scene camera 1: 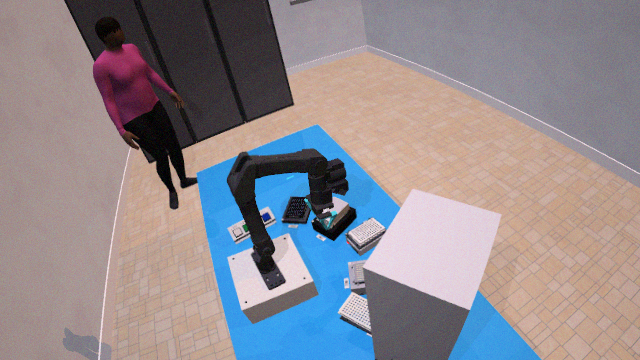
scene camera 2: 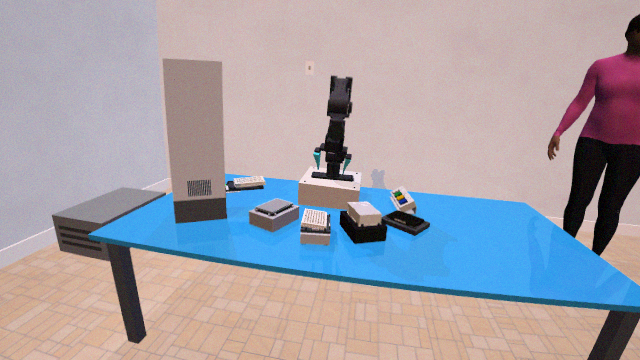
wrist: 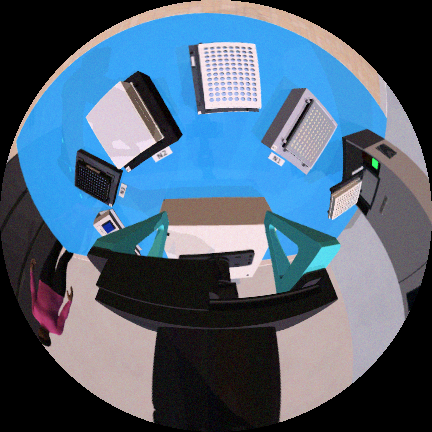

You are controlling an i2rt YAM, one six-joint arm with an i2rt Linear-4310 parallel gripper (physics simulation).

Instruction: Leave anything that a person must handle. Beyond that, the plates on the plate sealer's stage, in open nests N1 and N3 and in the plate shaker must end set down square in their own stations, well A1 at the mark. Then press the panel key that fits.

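Note:
My gripper [scene camera 1: 319, 212] [scene camera 2: 332, 169] [wrist: 215, 216] is open and empty, high above the table near N2. The white plate [scene camera 1: 356, 306] [scene camera 2: 249, 181] [wrist: 345, 198] on the sealer's stage overhangs the stage's edge. The N1 plate [scene camera 2: 275, 206] [wrist: 311, 131] lies on a grey nest, half hidden in scene camera 1. The dark N3 plate [scene camera 1: 296, 209] [scene camera 2: 407, 220] [wrist: 95, 179] lies on its black nest. The white shaker plate [scene camera 1: 366, 231] [scene camera 2: 315, 219] [wrist: 230, 76] looks slightly turned on its dark platform. Exact seating and the A1 marks are too small to tell.
The tall plate sealer [scene camera 1: 430, 250] [scene camera 2: 195, 125] [wrist: 395, 185] shows a green light. A white-topped block [scene camera 1: 337, 206] [scene camera 2: 364, 212] [wrist: 122, 125] sits on black nest N2. The key panel [scene camera 1: 240, 231] [scene camera 2: 401, 200] [wrist: 107, 224] is near N3. A person [scene camera 1: 127, 85] [scene camera 2: 610, 105] [wrist: 50, 305] stands by the table end.

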